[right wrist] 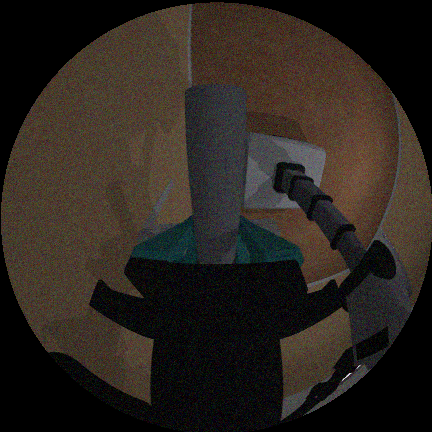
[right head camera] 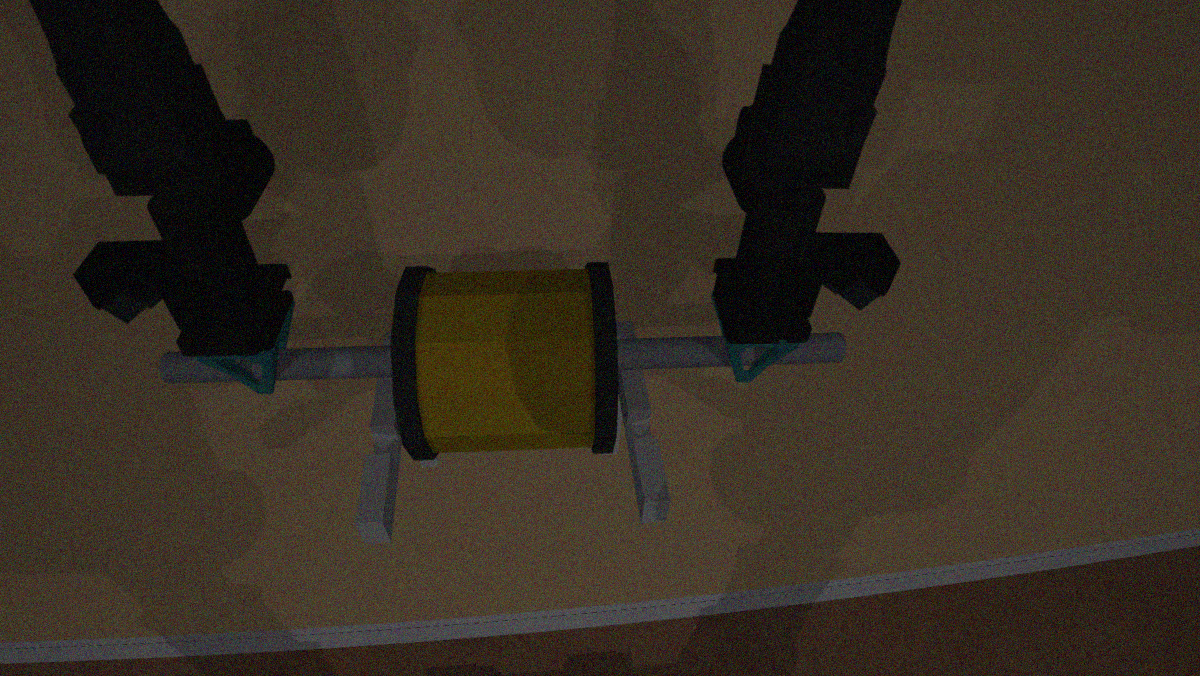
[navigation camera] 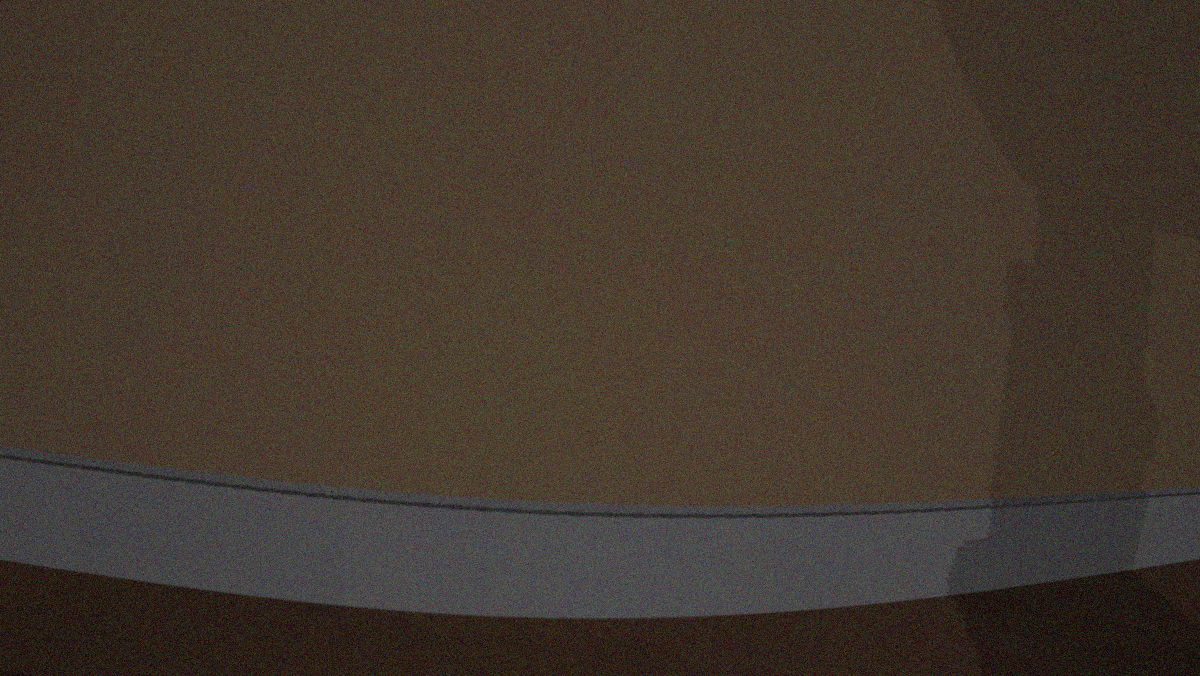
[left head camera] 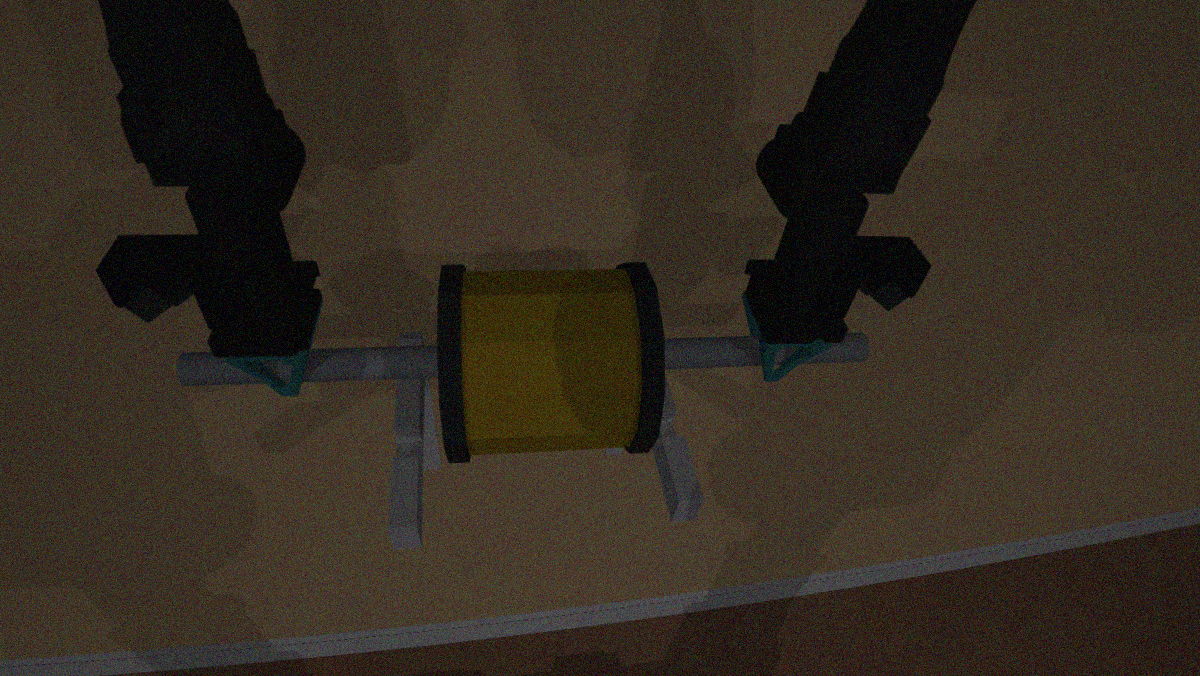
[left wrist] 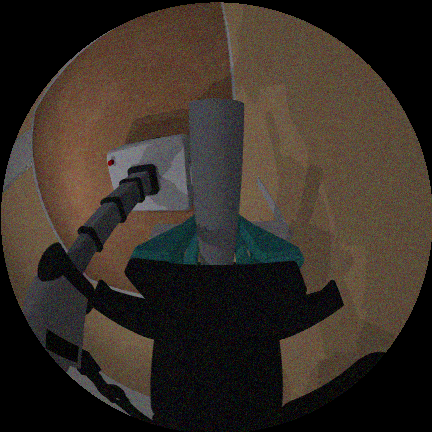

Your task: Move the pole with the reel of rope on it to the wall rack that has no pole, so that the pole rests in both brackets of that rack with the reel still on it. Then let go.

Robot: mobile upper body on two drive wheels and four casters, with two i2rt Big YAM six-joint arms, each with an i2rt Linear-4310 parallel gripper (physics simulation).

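Frame: origin at the left arm's base, x ahead, y left, z up, level; millimetres.
Where they show: left gripper, fingertip midpoint: (right head camera: 271, 380) (left head camera: 294, 382) (left wrist: 216, 218); right gripper, fingertip midpoint: (right wrist: 216, 217) (right head camera: 739, 369) (left head camera: 766, 369).
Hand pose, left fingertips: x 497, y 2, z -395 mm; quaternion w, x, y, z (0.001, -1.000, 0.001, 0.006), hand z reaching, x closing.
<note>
After its pixels a point has its place.
A grey pole (left head camera: 361, 363) {x 488, y -65, z -362 mm} (right head camera: 335, 361) {x 489, y -70, z -361 mm} (left wrist: 217, 170) {x 498, y 56, z -359 mm} (right wrist: 216, 160) {x 499, y -512, z -353 mm} lies level across the head views. A yellow reel with black flanges (left head camera: 550, 361) {x 443, y -226, z -315 mm} (right head camera: 506, 361) {x 442, y -229, z -315 mm} sits on its middle. My left gripper (left head camera: 272, 369) {x 497, y 2, z -395 mm} (right head camera: 249, 367) {x 497, y 2, z -395 mm} (left wrist: 216, 218) {x 497, y 2, z -395 mm} is shut on the pole near its left end. My right gripper (left head camera: 785, 354) {x 498, y -452, z -396 mm} (right head camera: 755, 354) {x 498, y -452, z -396 mm} (right wrist: 216, 217) {x 498, y -452, z -396 mm} is shut on the pole near its right end. The grey wall rack's left bracket (left head camera: 407, 487) {x 421, y -99, z -459 mm} (right head camera: 379, 495) {x 408, y -103, z -459 mm} and right bracket (left head camera: 681, 482) {x 411, y -356, z -459 mm} (right head camera: 648, 478) {x 417, y -357, z -459 mm} show below the pole, beside the reel. Whether the pole touches them I cannot tell.
A tan wall fills the head views, with a pale baseboard (left head camera: 503, 625) {x 614, y -180, z -1340 mm} (right head camera: 503, 617) {x 619, y -154, z -1321 mm} (navigation camera: 545, 562) {x 616, y -221, z -1363 mm} along the brown floor (left head camera: 1049, 613) {x 520, y -1551, z -1410 mm} (navigation camera: 419, 642) {x 583, y -140, z -1410 mm}. The robot's white base (left wrist: 165, 175) {x 168, y -212, z -1150 mm} (right wrist: 285, 175) {x 70, y -263, z -1071 mm} with its grey column stands on the floor in the wrist views. Arm shadows fall on the wall.
</note>
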